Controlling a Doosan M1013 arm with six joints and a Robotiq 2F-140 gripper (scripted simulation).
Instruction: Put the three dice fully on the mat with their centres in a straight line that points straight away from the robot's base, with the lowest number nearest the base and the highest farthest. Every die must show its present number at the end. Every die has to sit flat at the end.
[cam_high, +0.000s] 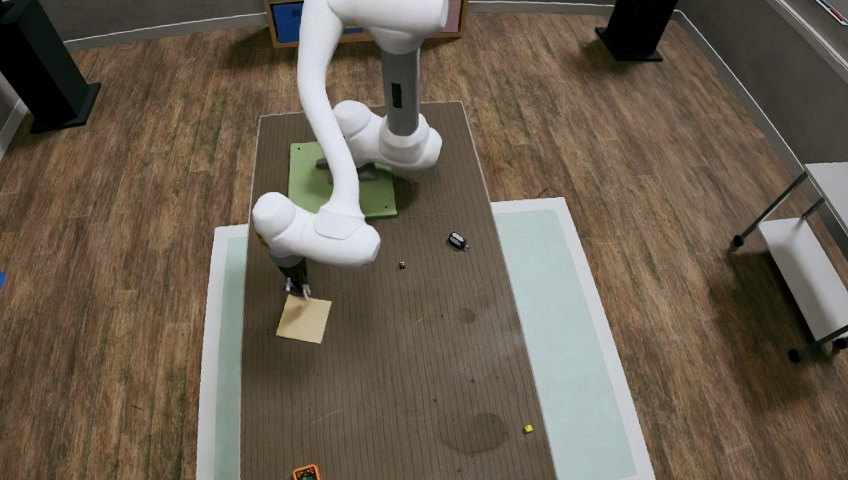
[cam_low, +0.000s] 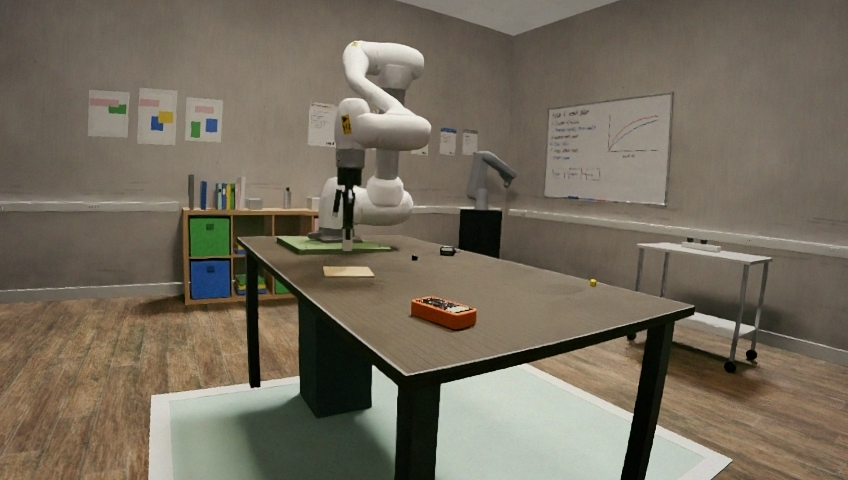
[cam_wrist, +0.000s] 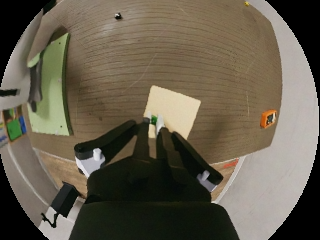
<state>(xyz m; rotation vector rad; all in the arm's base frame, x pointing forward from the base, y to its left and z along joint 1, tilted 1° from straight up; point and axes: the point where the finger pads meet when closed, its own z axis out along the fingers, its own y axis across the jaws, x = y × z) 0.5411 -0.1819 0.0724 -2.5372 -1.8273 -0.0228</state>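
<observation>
Right now the mat is 9 cm below my hand, 5 cm ahead of it and 2 cm to the right of it. From my hand the other things lie so: small dark die: 31 cm to the left, 10 cm behind, 8 cm below; small black object: 51 cm to the left, 15 cm behind, 8 cm below; green die: 3 cm below.
</observation>
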